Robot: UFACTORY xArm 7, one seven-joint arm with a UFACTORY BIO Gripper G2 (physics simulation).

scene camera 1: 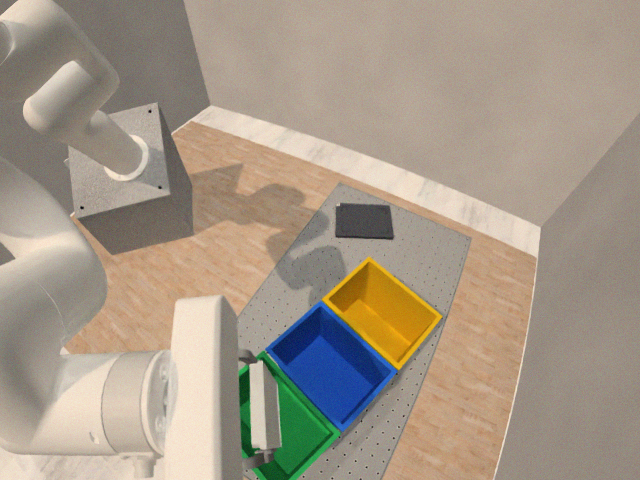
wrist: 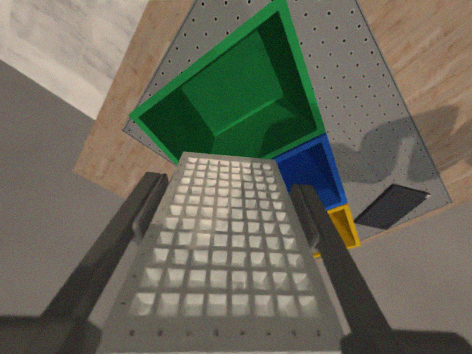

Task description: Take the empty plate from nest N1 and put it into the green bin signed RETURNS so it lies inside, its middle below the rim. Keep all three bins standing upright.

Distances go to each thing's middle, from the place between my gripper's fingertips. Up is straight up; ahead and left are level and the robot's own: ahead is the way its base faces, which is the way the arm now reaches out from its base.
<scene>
The green bin (wrist: 251, 96) lies 19 cm below my hand, 1 cm to the right of it and 1 cm behind it. From my hand the other things lie so: well plate (scene camera 1: 264, 402) 2 cm above; yellow bin (scene camera 1: 393, 320) 25 cm to the left, 19 cm below, 5 cm ahead; blue bin (scene camera 1: 340, 374) 19 cm below, 12 cm to the left, 2 cm ahead.
</scene>
